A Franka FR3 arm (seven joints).
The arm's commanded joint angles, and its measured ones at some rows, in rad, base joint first. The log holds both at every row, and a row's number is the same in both.
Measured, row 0: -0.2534, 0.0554, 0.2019, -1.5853, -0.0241, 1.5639, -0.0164
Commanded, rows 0 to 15: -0.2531, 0.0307, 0.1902, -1.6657, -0.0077, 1.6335, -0.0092; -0.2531, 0.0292, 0.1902, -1.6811, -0.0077, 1.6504, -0.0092; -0.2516, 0.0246, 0.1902, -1.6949, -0.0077, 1.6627, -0.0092; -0.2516, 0.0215, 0.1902, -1.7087, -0.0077, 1.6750, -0.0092; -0.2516, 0.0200, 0.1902, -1.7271, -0.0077, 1.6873, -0.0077; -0.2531, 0.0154, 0.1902, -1.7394, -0.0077, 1.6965, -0.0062; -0.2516, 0.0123, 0.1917, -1.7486, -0.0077, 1.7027, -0.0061; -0.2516, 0.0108, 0.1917, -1.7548, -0.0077, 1.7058, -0.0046; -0.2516, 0.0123, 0.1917, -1.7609, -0.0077, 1.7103, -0.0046; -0.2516, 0.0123, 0.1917, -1.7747, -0.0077, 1.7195, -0.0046; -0.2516, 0.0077, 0.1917, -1.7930, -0.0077, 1.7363, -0.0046; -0.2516, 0.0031, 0.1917, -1.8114, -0.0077, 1.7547, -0.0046; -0.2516, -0.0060, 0.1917, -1.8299, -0.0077, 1.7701, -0.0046; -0.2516, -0.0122, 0.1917, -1.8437, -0.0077, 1.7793, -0.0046; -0.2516, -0.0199, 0.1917, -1.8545, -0.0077, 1.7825, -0.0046; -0.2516, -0.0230, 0.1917, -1.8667, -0.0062, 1.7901, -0.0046
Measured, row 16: -0.2535, 0.0342, 0.1944, -1.7830, -0.0240, 1.7422, -0.0151
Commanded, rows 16 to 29: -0.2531, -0.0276, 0.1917, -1.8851, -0.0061, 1.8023, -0.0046; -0.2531, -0.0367, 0.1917, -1.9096, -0.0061, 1.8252, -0.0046; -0.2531, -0.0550, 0.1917, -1.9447, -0.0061, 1.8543, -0.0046; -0.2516, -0.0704, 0.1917, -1.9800, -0.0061, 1.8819, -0.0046; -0.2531, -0.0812, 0.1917, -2.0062, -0.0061, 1.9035, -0.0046; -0.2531, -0.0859, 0.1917, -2.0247, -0.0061, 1.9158, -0.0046; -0.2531, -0.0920, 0.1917, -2.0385, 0.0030, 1.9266, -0.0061; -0.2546, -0.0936, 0.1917, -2.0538, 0.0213, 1.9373, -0.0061; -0.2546, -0.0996, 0.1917, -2.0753, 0.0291, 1.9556, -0.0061; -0.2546, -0.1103, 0.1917, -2.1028, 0.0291, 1.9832, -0.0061; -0.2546, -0.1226, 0.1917, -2.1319, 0.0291, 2.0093, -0.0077; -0.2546, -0.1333, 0.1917, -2.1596, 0.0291, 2.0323, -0.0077; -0.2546, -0.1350, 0.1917, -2.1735, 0.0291, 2.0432, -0.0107; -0.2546, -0.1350, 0.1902, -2.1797, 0.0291, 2.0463, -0.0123
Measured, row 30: -0.2535, -0.0776, 0.1936, -2.0882, 0.0079, 1.9884, -0.0124
